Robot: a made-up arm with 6 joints. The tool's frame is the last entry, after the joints.
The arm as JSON. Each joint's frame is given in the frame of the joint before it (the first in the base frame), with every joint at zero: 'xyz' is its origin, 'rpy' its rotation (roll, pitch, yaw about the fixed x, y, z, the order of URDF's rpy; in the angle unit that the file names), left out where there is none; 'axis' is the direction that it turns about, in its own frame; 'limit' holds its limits. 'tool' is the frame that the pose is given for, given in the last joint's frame.
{
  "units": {
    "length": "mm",
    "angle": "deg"
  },
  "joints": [
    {
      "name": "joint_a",
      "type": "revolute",
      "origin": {
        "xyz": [
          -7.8,
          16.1,
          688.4
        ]
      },
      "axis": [
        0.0,
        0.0,
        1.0
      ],
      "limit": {
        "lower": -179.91,
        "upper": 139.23
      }
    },
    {
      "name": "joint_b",
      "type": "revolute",
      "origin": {
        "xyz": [
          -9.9,
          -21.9,
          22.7
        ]
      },
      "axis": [
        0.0,
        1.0,
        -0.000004
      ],
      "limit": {
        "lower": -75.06,
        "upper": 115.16
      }
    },
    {
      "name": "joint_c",
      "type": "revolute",
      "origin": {
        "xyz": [
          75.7,
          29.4,
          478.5
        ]
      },
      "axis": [
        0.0,
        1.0,
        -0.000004
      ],
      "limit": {
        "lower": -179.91,
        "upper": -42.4
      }
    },
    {
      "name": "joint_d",
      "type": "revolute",
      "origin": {
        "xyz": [
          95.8,
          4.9,
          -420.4
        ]
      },
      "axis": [
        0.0,
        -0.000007,
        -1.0
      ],
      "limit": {
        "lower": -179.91,
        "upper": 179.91
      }
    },
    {
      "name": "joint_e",
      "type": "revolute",
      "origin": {
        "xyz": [
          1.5,
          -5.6,
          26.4
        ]
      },
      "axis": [
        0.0,
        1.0,
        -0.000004
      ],
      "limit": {
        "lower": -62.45,
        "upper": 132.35
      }
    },
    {
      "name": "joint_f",
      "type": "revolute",
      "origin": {
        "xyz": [
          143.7,
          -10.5,
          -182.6
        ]
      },
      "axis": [
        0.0,
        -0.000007,
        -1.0
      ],
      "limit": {
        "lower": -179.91,
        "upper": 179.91
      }
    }
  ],
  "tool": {
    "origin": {
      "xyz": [
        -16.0,
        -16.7,
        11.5
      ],
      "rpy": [
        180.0,
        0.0,
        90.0
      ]
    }
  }
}
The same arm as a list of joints. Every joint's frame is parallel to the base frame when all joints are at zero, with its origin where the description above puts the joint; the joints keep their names.
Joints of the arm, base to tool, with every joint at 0 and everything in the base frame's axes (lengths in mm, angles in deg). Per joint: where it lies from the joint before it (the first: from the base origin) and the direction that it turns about. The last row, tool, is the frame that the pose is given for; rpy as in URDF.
joint_a: axis 0 0 1 origin -7.8 16.1 688.4
joint_b: axis 0 1 0 origin -9.9 -21.9 22.7
joint_c: axis 0 1 0 origin 75.7 29.4 478.5
joint_d: axis 0 0 -1 origin 95.8 4.9 -420.4
joint_e: axis 0 1 0 origin 1.5 -5.6 26.4
joint_f: axis 0 0 -1 origin 143.7 -10.5 -182.6
tool: origin -16 -16.7 11.5 rpy 180 0 90
Joint limits (deg, base to tool): -179.91..139.23 -75.06..115.16 -179.91..-42.4 -179.91..179.91 -62.45..132.35 -179.91..179.91

